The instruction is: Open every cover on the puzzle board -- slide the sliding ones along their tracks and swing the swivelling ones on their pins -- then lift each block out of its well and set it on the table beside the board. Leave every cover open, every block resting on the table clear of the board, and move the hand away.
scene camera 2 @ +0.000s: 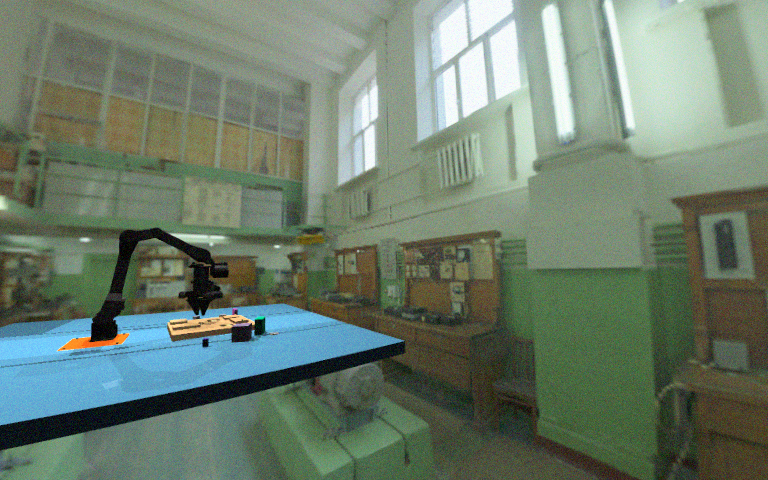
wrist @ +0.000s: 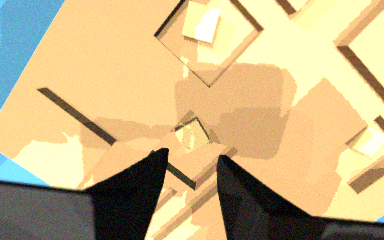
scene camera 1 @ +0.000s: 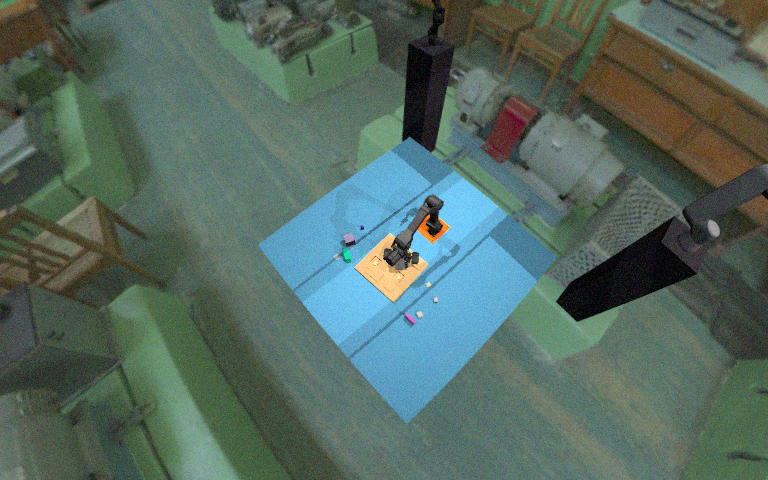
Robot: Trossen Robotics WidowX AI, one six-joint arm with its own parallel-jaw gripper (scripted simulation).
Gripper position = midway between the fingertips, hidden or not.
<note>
I see my gripper (scene camera 2: 200, 315) and a tan puzzle board (scene camera 1: 411, 274).
My gripper is seen too in the wrist view (wrist: 193, 158). The tan puzzle board is seen too in scene camera 2 (scene camera 2: 209, 328) and in the wrist view (wrist: 273, 92).
</note>
